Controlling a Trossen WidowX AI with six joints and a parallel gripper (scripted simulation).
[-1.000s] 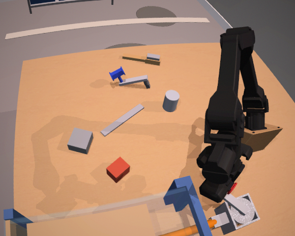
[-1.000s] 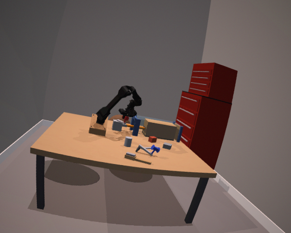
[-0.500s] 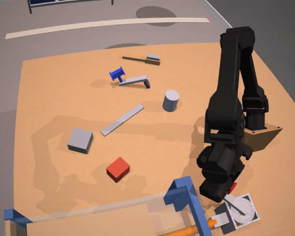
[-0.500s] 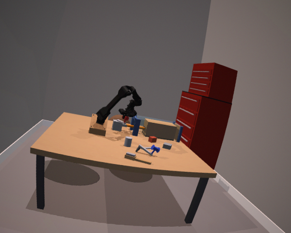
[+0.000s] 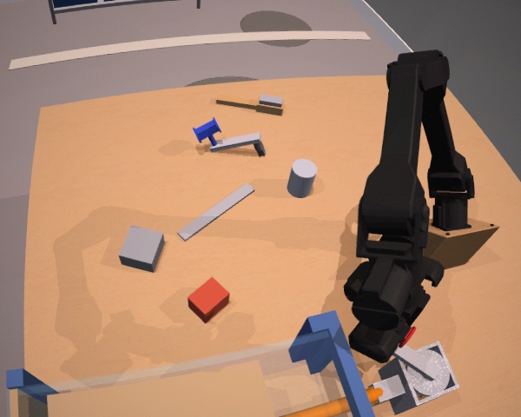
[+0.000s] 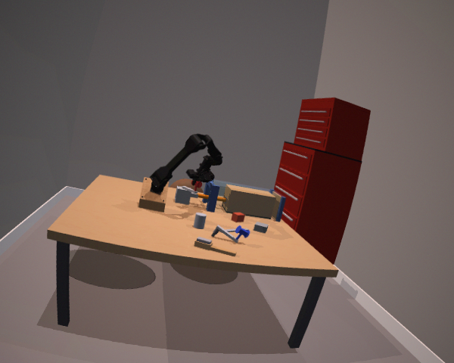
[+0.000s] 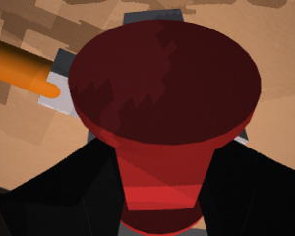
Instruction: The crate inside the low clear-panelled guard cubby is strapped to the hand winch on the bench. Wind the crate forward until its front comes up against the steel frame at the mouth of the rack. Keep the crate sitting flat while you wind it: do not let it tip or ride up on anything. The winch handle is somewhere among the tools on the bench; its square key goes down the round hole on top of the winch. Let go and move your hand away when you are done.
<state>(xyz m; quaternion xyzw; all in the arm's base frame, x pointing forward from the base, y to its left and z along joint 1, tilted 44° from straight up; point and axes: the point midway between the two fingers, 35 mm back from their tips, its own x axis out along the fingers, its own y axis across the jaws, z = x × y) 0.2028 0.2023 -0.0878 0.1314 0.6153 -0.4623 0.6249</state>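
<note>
The red-gripped winch handle is 3 cm below my gripper tip, 2 cm behind it and 1 cm to the left of it. The rest, counted from my gripper tip: blue steel frame 10 cm ahead, 8 cm to the left, 3 cm below; then red knob 1 cm to the right, 1 cm ahead; then grey winch 10 cm below, 8 cm behind, 5 cm to the left.
</note>
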